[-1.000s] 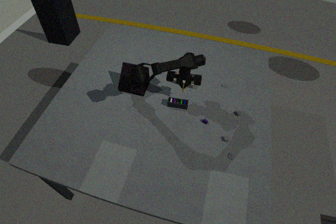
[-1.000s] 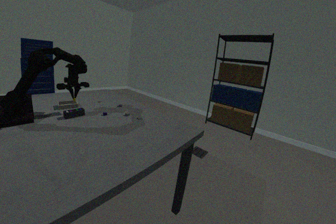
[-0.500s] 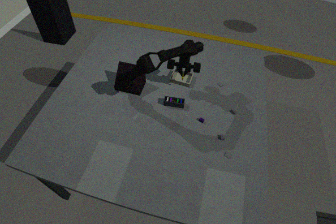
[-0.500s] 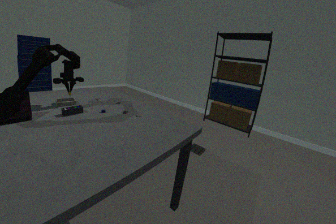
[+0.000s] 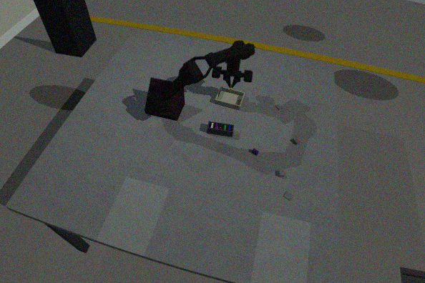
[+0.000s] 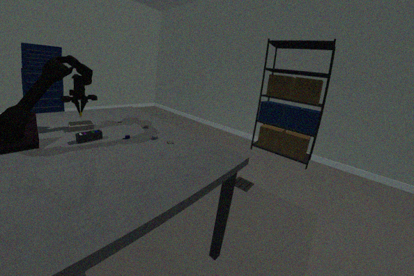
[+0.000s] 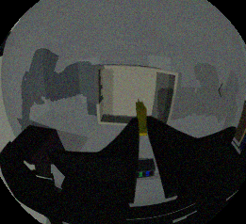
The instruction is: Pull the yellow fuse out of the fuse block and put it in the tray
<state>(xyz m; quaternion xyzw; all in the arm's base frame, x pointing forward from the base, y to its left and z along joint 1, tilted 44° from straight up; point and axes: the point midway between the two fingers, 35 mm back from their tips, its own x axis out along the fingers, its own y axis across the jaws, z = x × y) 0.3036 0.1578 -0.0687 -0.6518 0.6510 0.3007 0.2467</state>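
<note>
Right now my gripper tip is 9 cm above the tray. From my gripper tip the other things lie so: yellow fuse: 1 cm below.
</note>
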